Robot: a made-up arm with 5 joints. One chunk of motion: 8 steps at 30 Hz.
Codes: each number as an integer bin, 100 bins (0 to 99) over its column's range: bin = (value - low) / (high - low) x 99, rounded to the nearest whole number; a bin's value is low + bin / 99 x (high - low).
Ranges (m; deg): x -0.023..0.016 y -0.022..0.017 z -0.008..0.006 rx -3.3..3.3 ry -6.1..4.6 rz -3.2..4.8
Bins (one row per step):
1: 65 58 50 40 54 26
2: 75 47 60 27 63 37
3: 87 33 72 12 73 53
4: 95 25 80 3 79 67
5: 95 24 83 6 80 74
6: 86 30 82 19 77 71
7: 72 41 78 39 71 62
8: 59 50 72 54 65 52
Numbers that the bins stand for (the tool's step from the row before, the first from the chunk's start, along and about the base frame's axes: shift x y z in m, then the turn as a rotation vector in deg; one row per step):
1: 0.00261 0.00085 -0.00093 -0.633 -0.264 -1.099
2: 0.00655 -0.00348 0.00048 -1.500 0.709 -0.210
3: 0.01127 -0.00900 0.00218 -2.500 1.790 1.083
4: 0.01442 -0.01215 0.00331 -3.100 2.438 2.214
5: 0.01442 -0.01255 0.00374 -2.900 2.546 2.780
6: 0.01088 -0.01018 0.00360 -2.033 2.222 2.537
7: 0.00536 -0.00585 0.00303 -0.700 1.574 1.810
8: 0.00024 -0.00230 0.00218 0.300 0.925 1.002

